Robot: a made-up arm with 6 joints.
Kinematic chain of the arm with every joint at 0, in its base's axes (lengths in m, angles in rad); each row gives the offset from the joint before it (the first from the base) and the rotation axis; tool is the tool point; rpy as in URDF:
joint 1: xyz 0 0 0.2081 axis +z
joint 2: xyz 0 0 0 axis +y
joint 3: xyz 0.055 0 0.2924 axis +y
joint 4: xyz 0.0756 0 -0.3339 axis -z
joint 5: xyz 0 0 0 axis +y
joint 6: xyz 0.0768 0 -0.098 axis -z
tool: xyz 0 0 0 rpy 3.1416 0 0
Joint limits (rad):
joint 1: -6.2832..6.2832
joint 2: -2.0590..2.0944
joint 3: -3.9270..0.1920
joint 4: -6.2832..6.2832
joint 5: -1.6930..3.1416
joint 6: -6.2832..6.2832
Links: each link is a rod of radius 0.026 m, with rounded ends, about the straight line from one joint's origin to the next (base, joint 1, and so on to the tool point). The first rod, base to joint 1, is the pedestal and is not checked.
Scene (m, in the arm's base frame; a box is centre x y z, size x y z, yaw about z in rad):
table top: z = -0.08
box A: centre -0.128 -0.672 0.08 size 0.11 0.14 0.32 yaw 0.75
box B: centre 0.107 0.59 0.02 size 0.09 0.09 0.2 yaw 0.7
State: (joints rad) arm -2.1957 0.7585 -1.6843 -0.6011 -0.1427 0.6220
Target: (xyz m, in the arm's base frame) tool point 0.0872 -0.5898 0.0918
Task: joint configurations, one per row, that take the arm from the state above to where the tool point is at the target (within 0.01 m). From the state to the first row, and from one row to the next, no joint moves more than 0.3 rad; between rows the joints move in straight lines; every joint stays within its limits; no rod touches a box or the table.
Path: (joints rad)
1: -2.1455 0.5624 -1.4630 -0.6248 -0.2482 0.6345
2: -2.0953 0.3663 -1.2417 -0.6486 -0.3538 0.6470
3: -2.0451 0.1701 -1.0203 -0.6723 -0.4593 0.6595
4: -1.8741 0.3869 -1.1375 -0.6941 -0.3770 0.6470
5: -1.7032 0.6036 -1.2546 -0.7159 -0.2947 0.6345
6: -1.5322 0.8203 -1.3717 -0.7378 -0.2125 0.6220

